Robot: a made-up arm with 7 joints. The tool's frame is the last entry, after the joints. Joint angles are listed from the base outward. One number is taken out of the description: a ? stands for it. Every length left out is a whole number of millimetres.
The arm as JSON. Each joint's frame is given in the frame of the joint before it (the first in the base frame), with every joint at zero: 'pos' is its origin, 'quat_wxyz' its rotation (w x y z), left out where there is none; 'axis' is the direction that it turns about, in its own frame. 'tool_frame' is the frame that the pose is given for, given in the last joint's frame.
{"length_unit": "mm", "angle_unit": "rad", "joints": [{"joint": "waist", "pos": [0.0, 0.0, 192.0], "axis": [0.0, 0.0, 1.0]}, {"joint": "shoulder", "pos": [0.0, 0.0, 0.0], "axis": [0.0, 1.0, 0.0]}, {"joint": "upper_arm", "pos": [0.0, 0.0, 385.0], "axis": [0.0, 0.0, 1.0]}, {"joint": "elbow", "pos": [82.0, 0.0, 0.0], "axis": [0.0, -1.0, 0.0]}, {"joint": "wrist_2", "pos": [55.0, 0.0, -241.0], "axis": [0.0, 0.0, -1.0]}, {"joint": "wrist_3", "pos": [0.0, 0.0, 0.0], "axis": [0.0, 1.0, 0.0]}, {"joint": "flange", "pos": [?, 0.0, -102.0], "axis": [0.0, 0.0, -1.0]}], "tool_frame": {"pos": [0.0, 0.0, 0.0], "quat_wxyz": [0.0, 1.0, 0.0, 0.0]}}
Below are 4 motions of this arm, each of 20 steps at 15 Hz.
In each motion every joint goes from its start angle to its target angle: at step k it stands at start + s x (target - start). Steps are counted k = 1, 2, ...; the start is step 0. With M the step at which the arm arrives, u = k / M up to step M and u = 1 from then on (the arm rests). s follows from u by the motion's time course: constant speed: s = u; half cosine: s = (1 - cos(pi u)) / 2; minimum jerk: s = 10 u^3 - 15 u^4 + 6 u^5.
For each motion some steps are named. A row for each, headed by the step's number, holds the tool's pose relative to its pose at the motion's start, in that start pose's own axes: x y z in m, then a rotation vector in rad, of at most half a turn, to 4 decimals.
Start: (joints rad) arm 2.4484 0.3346 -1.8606 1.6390 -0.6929 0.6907 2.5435
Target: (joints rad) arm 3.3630 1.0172 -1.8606 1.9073 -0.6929 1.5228 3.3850
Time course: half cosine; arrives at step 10
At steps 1, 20:
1: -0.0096 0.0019 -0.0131 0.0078 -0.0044 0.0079
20: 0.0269 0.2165 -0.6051 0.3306 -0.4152 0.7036

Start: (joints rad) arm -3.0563 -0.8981 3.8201 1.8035 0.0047 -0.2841 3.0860
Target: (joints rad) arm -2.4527 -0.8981 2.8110 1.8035 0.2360 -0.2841 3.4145
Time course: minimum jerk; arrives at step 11
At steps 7, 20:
7: 0.0654 0.0077 0.0330 0.2920 0.0513 -0.1179
20: 0.0554 0.0271 0.0276 0.3641 -0.0168 -0.1700

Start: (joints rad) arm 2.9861 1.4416 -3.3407 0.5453 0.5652 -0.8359 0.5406
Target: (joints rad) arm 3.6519 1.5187 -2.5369 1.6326 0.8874 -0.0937 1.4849
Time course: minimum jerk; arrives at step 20
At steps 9, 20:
9: 0.0153 -0.1150 0.0157 0.2153 -0.4495 0.8201
20: 0.2103 -0.1969 -0.0527 0.3783 -1.4717 1.9217

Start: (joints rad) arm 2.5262 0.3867 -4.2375 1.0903 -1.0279 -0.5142 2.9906
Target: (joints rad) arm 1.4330 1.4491 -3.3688 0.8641 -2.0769 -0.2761 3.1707
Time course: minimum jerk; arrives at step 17
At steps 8, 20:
8: -0.0473 -0.0175 -0.2224 0.2075 -0.0691 -0.3428
20: -0.1622 0.1846 -0.4026 0.5850 0.2311 -1.2508

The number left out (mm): 79.0
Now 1 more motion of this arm.
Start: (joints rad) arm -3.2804 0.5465 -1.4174 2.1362 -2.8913 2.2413 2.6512
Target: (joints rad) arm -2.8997 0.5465 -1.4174 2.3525 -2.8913 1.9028 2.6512
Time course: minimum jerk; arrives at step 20
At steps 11, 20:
11: 0.0272 -0.0523 0.0934 -0.1769 -0.0999 0.1331
20: 0.0492 -0.0717 0.1643 -0.2917 -0.1610 0.2346

